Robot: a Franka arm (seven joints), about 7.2 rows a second.
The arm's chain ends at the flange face. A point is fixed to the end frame.
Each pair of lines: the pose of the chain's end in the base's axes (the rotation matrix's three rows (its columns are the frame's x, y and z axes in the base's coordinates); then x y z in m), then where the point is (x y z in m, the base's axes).
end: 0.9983, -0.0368, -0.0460; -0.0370, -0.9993, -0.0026; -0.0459, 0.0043, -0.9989; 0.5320, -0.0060, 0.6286
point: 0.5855 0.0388 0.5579
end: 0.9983, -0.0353, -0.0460; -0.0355, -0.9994, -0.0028; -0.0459, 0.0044, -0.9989; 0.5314, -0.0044, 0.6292
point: 0.5848 0.0404 0.5585
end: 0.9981, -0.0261, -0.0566; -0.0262, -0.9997, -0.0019; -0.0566, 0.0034, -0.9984; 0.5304, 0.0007, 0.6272
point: 0.5827 0.0461 0.5560
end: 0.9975, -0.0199, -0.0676; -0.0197, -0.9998, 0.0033; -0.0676, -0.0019, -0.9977; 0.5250, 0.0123, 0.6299
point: 0.5762 0.0584 0.5584
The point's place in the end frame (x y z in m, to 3 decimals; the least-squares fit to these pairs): 0.055 -0.047 0.068
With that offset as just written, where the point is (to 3 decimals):
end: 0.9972, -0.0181, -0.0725; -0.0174, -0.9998, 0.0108; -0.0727, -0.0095, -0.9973; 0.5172, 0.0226, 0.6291
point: 0.568 0.069 0.558
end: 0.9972, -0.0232, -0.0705; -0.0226, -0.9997, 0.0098; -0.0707, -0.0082, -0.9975; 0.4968, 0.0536, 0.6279
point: 0.548 0.100 0.557
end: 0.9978, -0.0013, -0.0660; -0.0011, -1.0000, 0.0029; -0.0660, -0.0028, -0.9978; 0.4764, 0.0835, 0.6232
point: 0.527 0.131 0.552
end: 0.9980, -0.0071, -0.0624; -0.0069, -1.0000, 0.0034; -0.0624, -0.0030, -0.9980; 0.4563, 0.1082, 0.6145
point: 0.507 0.155 0.543
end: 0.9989, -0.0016, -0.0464; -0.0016, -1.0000, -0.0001; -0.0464, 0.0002, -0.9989; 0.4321, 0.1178, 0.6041
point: 0.484 0.165 0.534
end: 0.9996, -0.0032, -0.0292; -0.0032, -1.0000, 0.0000; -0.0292, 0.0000, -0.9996; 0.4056, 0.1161, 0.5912
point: 0.459 0.163 0.522
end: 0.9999, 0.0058, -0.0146; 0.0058, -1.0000, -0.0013; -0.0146, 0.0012, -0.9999; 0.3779, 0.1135, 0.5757
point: 0.432 0.161 0.507
